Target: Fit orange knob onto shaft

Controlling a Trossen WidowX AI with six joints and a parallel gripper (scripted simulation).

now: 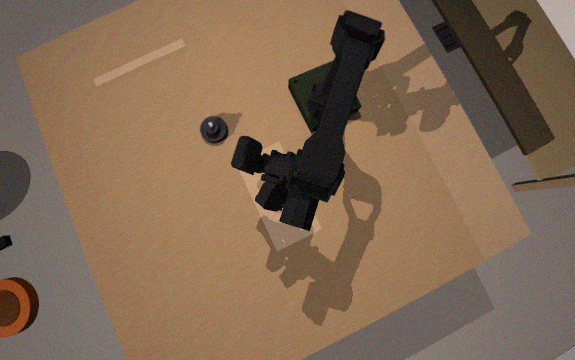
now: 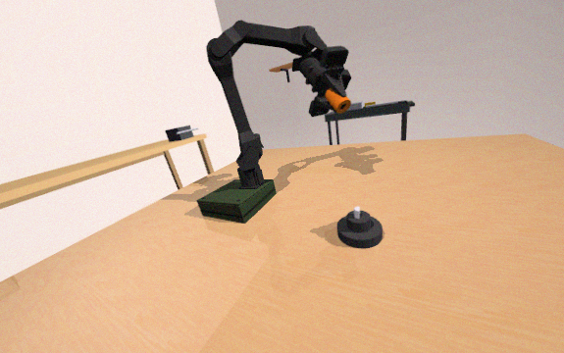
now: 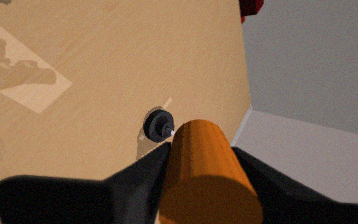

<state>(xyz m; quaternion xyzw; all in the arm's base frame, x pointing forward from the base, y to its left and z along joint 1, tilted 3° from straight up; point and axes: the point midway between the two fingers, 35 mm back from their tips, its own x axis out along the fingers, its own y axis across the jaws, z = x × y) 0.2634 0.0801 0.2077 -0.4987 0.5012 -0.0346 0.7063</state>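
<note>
Right now the orange knob is 2 cm behind my gripper tip, 2 cm to the left of it and 2 cm above it. From my gripper tip the other things lie so: black round pedestal: 3 cm ahead, 19 cm to the right, 21 cm below.
</note>
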